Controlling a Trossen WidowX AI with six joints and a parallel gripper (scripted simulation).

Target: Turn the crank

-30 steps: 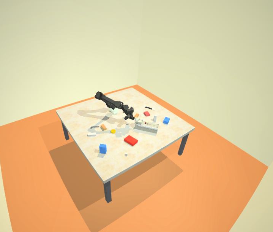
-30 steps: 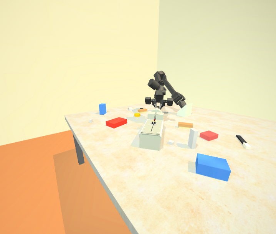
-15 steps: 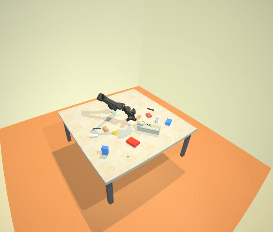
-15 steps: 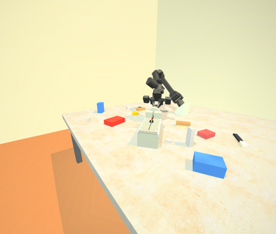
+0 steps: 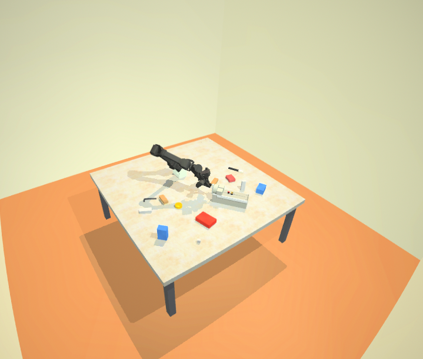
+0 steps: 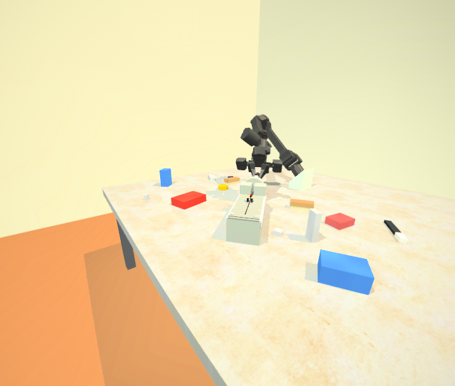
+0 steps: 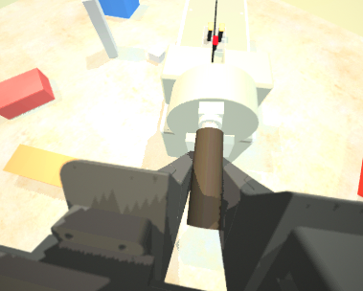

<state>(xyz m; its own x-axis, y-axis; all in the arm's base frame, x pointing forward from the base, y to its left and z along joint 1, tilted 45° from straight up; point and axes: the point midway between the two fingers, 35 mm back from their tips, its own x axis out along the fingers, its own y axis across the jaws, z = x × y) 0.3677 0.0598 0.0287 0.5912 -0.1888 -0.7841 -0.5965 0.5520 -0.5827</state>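
Right now the crank is 1 cm above my gripper tip. The rest, counted from my gripper tip: brown crank handle 2 cm above, 1 cm to the right, 1 cm behind; red pointer 11 cm ahead, 8 cm to the left, 1 cm below; yellow disc 26 cm to the right, 9 cm below, 3 cm behind.
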